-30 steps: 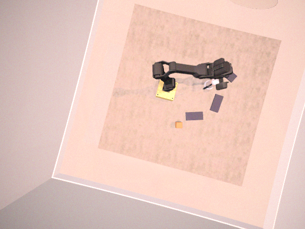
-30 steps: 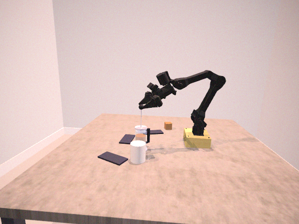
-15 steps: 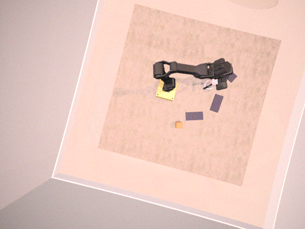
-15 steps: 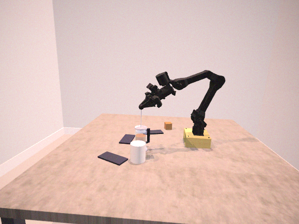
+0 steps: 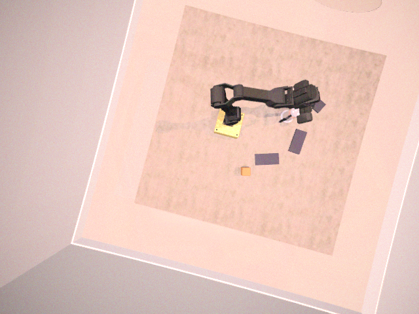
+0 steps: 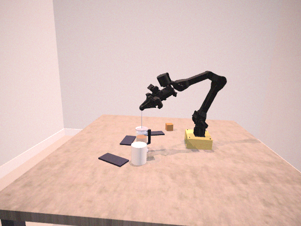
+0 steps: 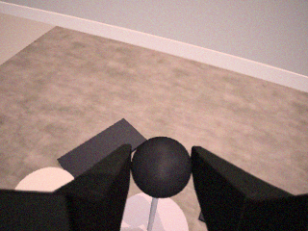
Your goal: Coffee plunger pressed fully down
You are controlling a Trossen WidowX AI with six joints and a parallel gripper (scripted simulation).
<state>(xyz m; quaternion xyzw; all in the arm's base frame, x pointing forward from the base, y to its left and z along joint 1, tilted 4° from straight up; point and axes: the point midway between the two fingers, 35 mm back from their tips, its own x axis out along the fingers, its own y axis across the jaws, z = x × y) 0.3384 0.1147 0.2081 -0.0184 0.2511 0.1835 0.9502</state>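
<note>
Now: the coffee press 130 mm below my gripper tip, 20 mm to the right of it and 20 mm behind it.
</note>
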